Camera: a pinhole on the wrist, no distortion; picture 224 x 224 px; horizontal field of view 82.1 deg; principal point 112.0 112.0 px. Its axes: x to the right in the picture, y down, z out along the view. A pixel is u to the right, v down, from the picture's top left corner.
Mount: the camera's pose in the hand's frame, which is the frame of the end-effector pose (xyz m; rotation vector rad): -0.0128 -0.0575 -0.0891 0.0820 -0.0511 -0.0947
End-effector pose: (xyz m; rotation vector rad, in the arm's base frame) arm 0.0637 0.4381 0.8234 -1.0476 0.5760 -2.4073
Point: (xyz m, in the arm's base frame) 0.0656 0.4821 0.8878
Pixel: 144.7 112.4
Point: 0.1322 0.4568 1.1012
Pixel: 170.7 90.2
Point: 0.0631 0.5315 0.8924
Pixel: 124.7 62.4
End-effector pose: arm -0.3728 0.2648 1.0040 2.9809 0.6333 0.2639
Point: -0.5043 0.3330 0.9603
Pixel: 29.7 43.8
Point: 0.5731 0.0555 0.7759
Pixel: outside the picture
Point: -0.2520 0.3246 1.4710
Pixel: behind the camera
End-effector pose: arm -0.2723 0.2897 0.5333 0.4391 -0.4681 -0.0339
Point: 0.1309 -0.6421 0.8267
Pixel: outside the picture
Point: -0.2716 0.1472 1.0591
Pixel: 176.2 164.1
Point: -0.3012 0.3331 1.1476
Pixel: 169.1 214.3
